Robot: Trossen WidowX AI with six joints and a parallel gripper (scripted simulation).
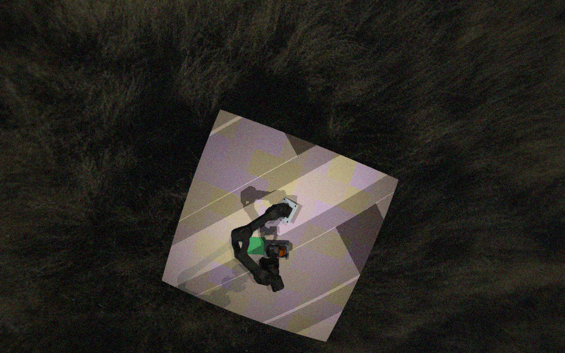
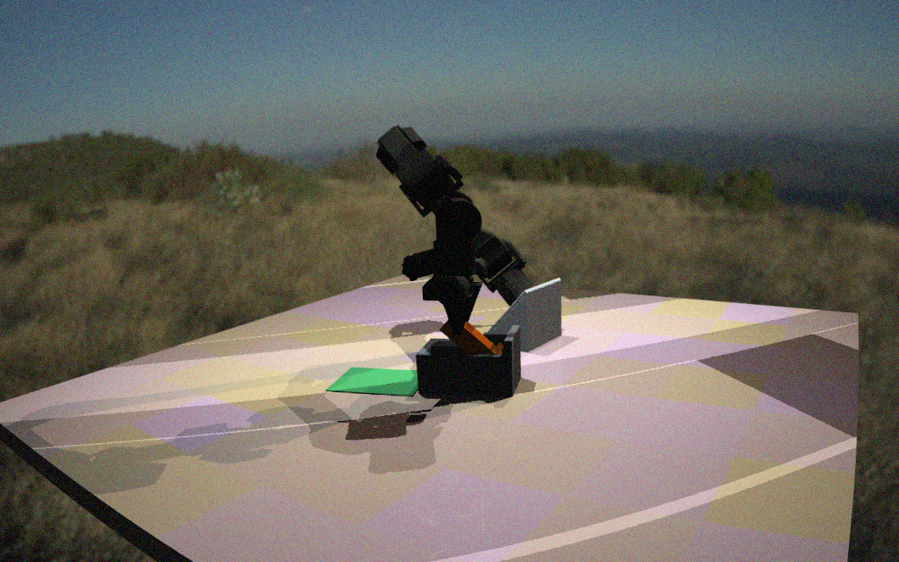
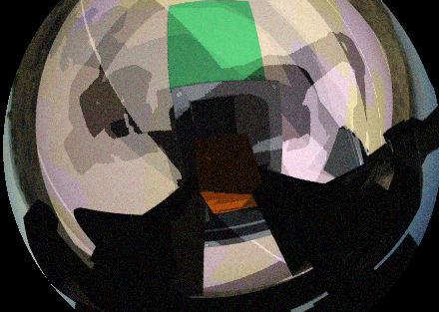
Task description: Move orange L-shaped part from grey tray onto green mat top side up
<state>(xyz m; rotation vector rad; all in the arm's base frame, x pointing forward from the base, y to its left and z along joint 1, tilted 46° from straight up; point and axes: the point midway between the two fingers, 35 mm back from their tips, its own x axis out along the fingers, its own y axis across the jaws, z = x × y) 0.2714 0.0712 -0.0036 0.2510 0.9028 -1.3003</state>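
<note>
The green mat is 50 mm ahead of my gripper tip, 140 mm to the right of it and 110 mm below it. From my gripper tip the other things lie so: orange L-shaped part 30 mm behind, 20 mm to the left, 30 mm below.
</note>
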